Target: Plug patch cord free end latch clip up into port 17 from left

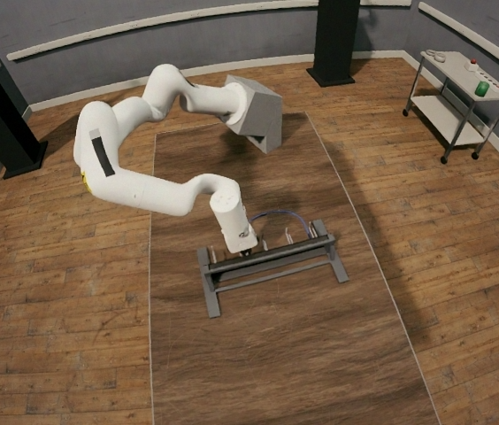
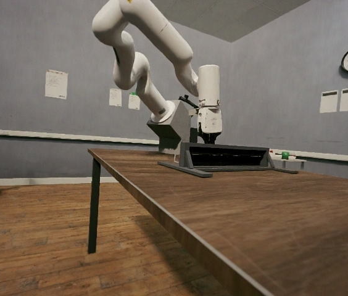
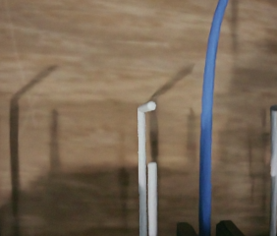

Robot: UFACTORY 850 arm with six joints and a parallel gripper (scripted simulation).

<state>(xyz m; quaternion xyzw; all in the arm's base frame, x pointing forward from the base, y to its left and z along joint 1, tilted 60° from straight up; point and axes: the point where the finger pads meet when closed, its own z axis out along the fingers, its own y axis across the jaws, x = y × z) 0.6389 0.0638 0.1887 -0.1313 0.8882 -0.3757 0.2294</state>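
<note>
Right now the white plug is 20 mm ahead of my hand and 10 mm below it.
</note>
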